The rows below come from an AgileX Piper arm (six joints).
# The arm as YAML. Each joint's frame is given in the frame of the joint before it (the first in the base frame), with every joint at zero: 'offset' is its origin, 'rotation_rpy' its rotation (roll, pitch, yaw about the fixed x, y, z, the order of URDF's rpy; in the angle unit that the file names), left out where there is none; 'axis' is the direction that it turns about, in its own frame. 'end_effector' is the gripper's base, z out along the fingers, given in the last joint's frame.
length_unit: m
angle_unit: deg
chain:
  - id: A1
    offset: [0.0, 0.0, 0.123]
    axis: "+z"
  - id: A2
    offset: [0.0, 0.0, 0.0]
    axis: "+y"
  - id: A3
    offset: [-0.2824, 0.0, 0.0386]
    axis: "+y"
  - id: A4
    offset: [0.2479, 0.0, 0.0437]
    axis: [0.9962, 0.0, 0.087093]
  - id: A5
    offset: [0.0, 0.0, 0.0]
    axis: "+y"
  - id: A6
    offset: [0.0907, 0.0, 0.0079]
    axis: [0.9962, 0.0, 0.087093]
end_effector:
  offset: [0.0, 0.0, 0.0]
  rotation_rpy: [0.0, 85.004, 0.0]
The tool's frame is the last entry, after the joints.
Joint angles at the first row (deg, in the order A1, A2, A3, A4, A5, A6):
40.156 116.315 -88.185 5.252 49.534 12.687
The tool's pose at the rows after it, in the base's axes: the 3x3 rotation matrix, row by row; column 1 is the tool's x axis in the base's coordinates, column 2 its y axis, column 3 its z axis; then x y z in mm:
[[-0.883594, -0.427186, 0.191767], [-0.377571, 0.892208, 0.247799], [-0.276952, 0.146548, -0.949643]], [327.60, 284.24, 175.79]
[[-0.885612, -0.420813, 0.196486], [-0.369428, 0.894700, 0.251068], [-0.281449, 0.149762, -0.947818]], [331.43, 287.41, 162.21]
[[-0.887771, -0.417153, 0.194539], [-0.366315, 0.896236, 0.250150], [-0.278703, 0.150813, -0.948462]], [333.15, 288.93, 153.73]
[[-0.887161, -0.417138, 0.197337], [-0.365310, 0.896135, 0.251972], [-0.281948, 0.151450, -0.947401]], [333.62, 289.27, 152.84]
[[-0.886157, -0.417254, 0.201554], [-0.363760, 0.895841, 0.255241], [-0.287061, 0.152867, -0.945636]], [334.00, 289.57, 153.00]
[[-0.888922, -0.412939, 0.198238], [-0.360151, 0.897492, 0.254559], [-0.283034, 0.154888, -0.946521]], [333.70, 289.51, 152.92]
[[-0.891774, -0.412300, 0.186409], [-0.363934, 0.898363, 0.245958], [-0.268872, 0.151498, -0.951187]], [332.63, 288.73, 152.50]
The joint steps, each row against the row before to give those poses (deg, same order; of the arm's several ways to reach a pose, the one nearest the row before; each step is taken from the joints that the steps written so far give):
0.000 2.624 -0.002 -0.052 -3.052 0.097
0.000 1.928 0.003 0.163 -2.269 0.187
0.000 1.173 -0.001 0.150 -1.040 0.050
-0.001 0.137 0.001 0.000 -0.337 -0.001
0.001 0.000 0.001 0.015 -0.322 0.001
0.000 0.000 -0.001 0.118 0.184 0.200
0.000 0.001 -0.003 -0.004 0.882 0.000

